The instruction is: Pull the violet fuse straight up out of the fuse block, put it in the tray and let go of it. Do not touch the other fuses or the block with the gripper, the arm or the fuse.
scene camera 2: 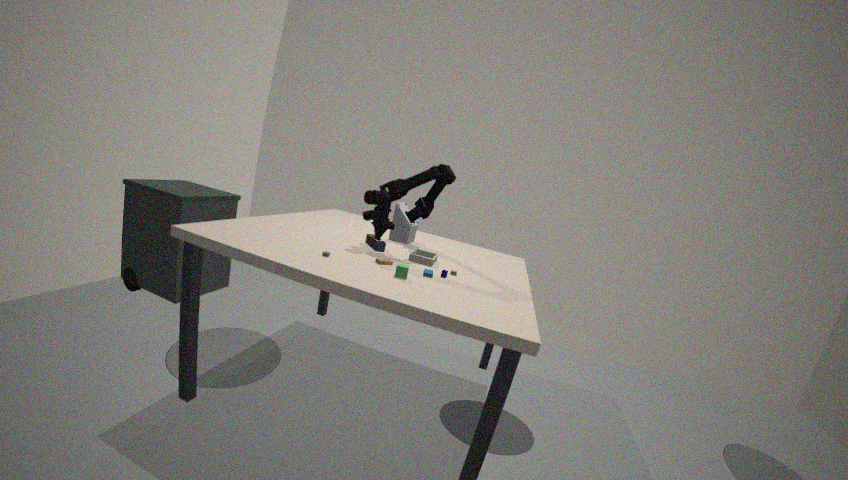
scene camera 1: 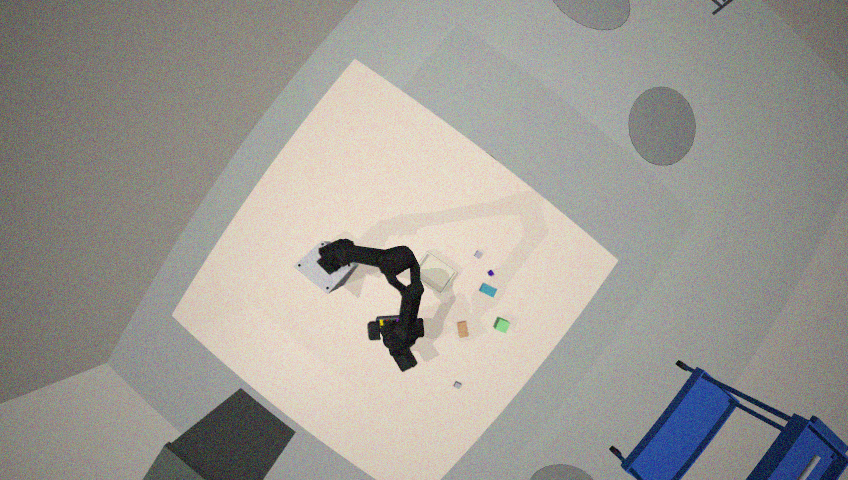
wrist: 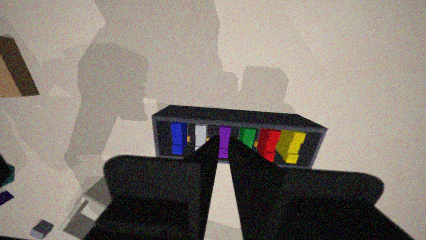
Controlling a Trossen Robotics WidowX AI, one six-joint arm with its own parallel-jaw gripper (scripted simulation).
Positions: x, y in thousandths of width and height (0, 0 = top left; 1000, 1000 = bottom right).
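From the lens to a pale tray (scene camera 1: 512, 570): the tray is 117 cm from the lens.
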